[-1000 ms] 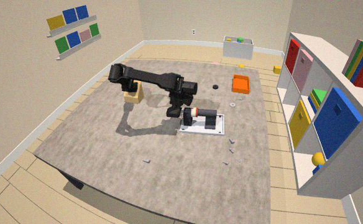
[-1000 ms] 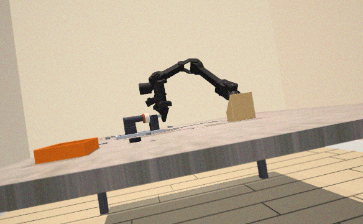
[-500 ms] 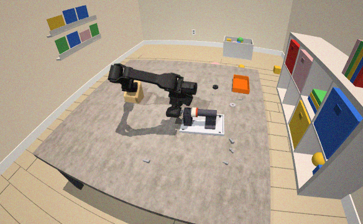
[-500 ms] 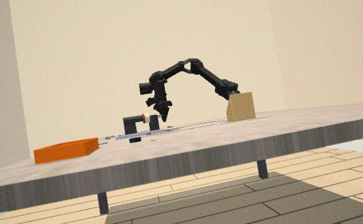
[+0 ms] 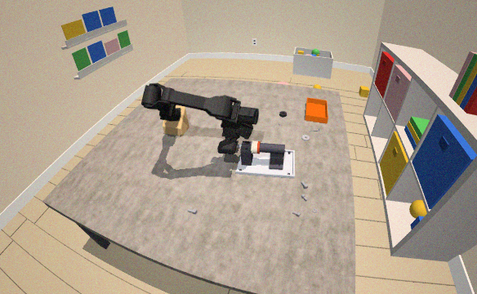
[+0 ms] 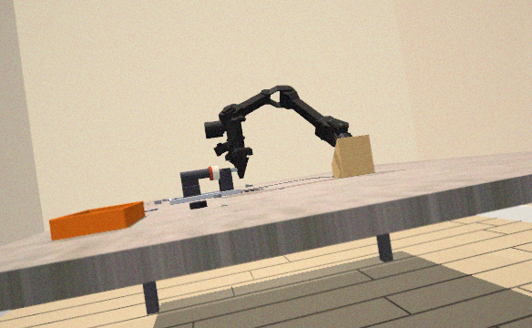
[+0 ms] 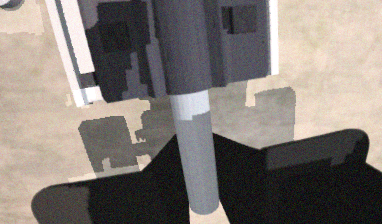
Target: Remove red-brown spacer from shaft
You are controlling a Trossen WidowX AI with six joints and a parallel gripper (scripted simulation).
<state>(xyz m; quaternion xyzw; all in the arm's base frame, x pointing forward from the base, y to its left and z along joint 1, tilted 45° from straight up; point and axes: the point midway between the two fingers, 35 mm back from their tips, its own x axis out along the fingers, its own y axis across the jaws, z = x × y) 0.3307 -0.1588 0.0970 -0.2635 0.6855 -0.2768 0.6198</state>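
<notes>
The shaft lies 7 cm ahead of my gripper tip and 3 cm above it. From my gripper tip the other things lie so: black disc (38 cm to the left, 19 cm ahead, 4 cm below); then red-brown spacer (11 cm ahead, 3 cm above); then orange tray (44 cm to the left, 38 cm ahead, 4 cm below).
</notes>
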